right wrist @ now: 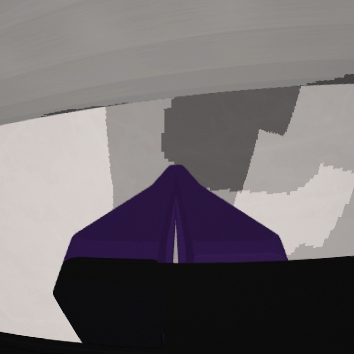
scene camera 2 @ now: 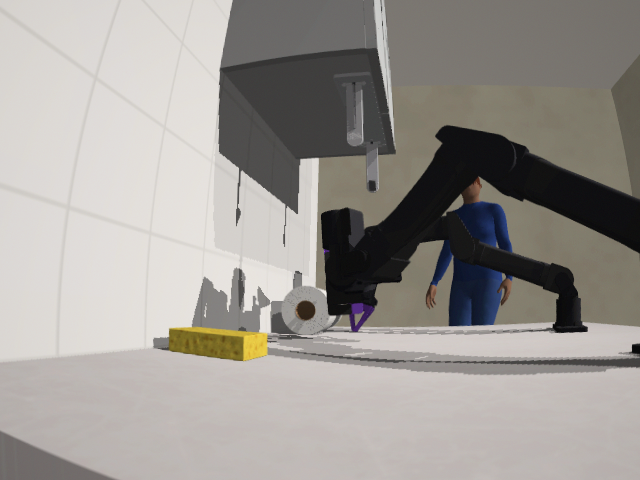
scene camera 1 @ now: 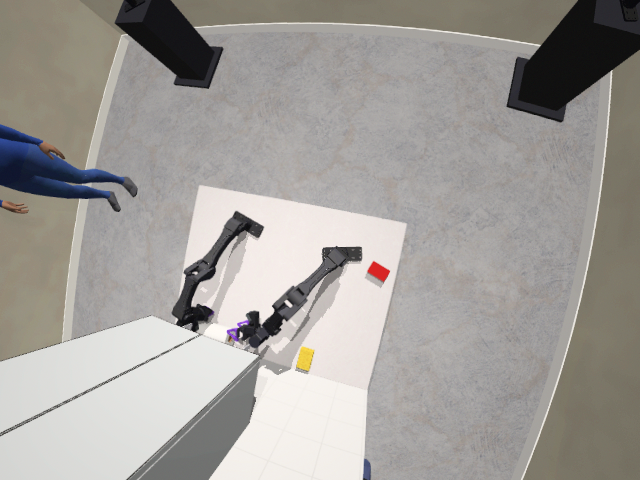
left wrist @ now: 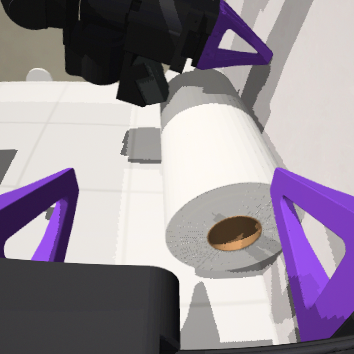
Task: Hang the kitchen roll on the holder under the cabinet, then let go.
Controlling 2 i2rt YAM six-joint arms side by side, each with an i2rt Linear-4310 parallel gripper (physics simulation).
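Frame: origin at the left arm's base, x right, y down, z ahead, level; millimetres.
Seen in the pictures: left gripper, fingertip midpoint: [scene camera 1: 232,327] [left wrist: 174,178]; right gripper, fingertip midpoint: [right wrist: 175,176] [scene camera 2: 354,331] [scene camera 1: 213,312] [left wrist: 269,58]; left arm's base, origin of the base link: [scene camera 1: 342,253]; right arm's base, origin of the base link: [scene camera 2: 568,329] [scene camera 1: 247,224].
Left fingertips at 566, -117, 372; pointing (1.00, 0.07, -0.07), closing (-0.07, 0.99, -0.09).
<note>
Pixels of each thing's top centre, then the offset from my left fingertips to it, as dx, dy, dz. Level surfaces: height alone.
- white kitchen roll, middle of its top: [left wrist: 160,136] [scene camera 2: 316,288] [scene camera 1: 202,335] +190, +4, +60
- holder, middle of its top: [scene camera 2: 364,109] -73, -377, -38
- yellow sponge, middle of its top: [scene camera 2: 218,331] [scene camera 1: 304,359] -362, +87, +178
- counter, its level: dy +117
- red block, middle of its top: [scene camera 1: 378,271] -745, +97, -284
The white kitchen roll [scene camera 1: 216,331] [scene camera 2: 308,293] [left wrist: 210,145] lies on its side on the counter by the tiled wall, its brown core facing the left wrist camera. The holder [scene camera 2: 354,116], two pale hanging brackets, is under the cabinet [scene camera 1: 103,372] [scene camera 2: 305,103] and carries no roll. My left gripper [scene camera 1: 231,331] [left wrist: 174,178] is open and empty at the near end of the roll, its fingers apart on either side in the left wrist view. My right gripper [scene camera 1: 211,313] [left wrist: 269,58] [right wrist: 175,176] is shut and empty by the roll's far end, beside its front side.
A yellow sponge [scene camera 1: 305,359] [scene camera 2: 206,342] lies on the counter [scene camera 1: 341,330] [scene camera 2: 361,413] near the tiled wall [scene camera 2: 103,258]. A red block [scene camera 1: 378,271] lies beside the left arm's base. The cabinet overhangs the roll area and hides part of it in scene camera 1.
</note>
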